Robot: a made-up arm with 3 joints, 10 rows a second.
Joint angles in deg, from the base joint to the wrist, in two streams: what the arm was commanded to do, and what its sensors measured. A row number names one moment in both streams.
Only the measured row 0 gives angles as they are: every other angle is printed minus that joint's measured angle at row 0.
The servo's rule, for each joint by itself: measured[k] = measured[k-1] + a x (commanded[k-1-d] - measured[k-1]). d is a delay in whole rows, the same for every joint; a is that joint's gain. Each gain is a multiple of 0.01, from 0.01 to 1. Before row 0 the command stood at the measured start. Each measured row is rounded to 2 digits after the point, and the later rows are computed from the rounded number. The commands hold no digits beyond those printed.
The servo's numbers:
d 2
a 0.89 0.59 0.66
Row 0, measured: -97.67 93.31 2.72
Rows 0 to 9, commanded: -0.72 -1.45 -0.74; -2.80 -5.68 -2.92; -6.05 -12.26 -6.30; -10.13 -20.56 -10.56; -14.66 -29.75 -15.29; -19.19 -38.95 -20.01; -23.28 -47.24 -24.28; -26.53 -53.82 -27.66; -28.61 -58.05 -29.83; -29.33 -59.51 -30.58
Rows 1 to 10, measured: 0.00 0.00 0.00; 0.00 0.00 0.00; -0.64 -0.86 -0.49; -2.56 -3.70 -2.09; -5.67 -8.75 -4.87; -9.64 -15.72 -8.63; -14.11 -24.00 -13.03; -18.63 -32.82 -17.64; -22.77 -41.33 -22.02; -26.12 -48.70 -25.74
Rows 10 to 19, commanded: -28.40 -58.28 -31.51; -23.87 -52.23 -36.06; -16.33 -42.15 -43.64; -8.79 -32.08 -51.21; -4.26 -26.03 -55.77; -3.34 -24.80 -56.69; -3.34 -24.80 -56.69; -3.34 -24.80 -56.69; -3.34 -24.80 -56.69; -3.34 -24.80 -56.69
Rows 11 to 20, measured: -28.34 -54.22 -28.44; -29.22 -57.34 -29.85; -28.49 -57.89 -30.95; -24.38 -54.55 -34.32; -17.22 -47.23 -40.47; -9.72 -38.29 -47.56; -4.86 -31.06 -52.98; -3.51 -27.37 -55.43; -3.36 -25.85 -56.26; -3.34 -25.23 -56.54
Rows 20 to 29, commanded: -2.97 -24.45 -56.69; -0.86 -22.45 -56.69; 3.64 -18.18 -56.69; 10.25 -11.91 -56.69; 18.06 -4.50 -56.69; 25.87 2.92 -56.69; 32.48 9.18 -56.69; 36.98 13.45 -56.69; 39.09 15.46 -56.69; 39.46 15.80 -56.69
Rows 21 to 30, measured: -3.34 -24.98 -56.64; -3.34 -24.87 -56.67; -3.01 -24.62 -56.68; -1.10 -23.34 -56.69; 3.12 -20.30 -56.69; 9.47 -15.35 -56.69; 17.12 -8.95 -56.69; 24.91 -1.95 -56.69; 31.65 4.62 -56.69; 36.39 9.83 -56.69
